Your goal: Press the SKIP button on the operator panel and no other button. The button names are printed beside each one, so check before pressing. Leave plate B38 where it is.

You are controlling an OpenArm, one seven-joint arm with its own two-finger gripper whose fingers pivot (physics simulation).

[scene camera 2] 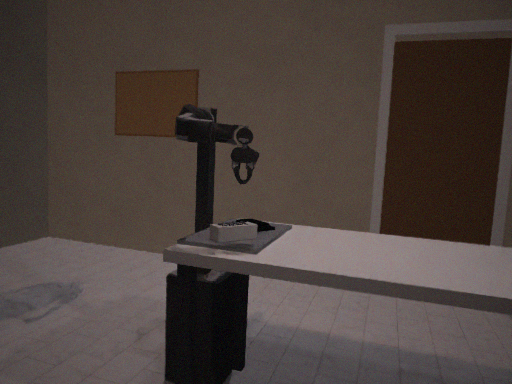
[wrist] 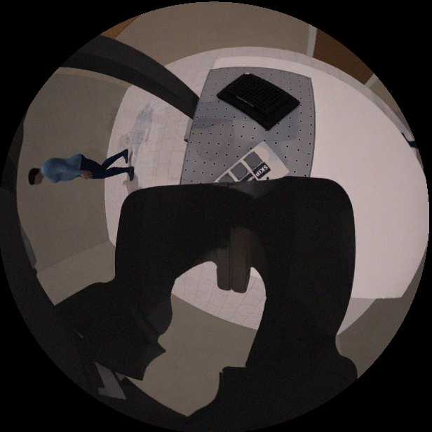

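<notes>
The operator panel [scene camera 2: 233, 233] [wrist: 274, 156] is a pale box on a grey perforated board [scene camera 2: 274, 238] [wrist: 300, 135]. In the wrist view the SKIP button [wrist: 254, 160] is a grey square at the panel's upper end, beside the printed word SKIP. Other grey buttons [wrist: 239, 172] sit below it to the left; the gripper body hides the panel's lower part. A black gridded plate [scene camera 2: 261, 224] [wrist: 260, 100] lies on the board near the panel; its lettering is too small to read. My gripper [scene camera 2: 243, 182] [wrist: 237, 238] is shut and empty, pointing down well above the panel.
The white table [scene camera 2: 380, 260] [wrist: 360, 175] extends to the right of the board. The arm's dark upright post [scene camera 2: 205, 185] stands behind the board. In the wrist view a person in blue [wrist: 62, 169] appears at the left, away from the table.
</notes>
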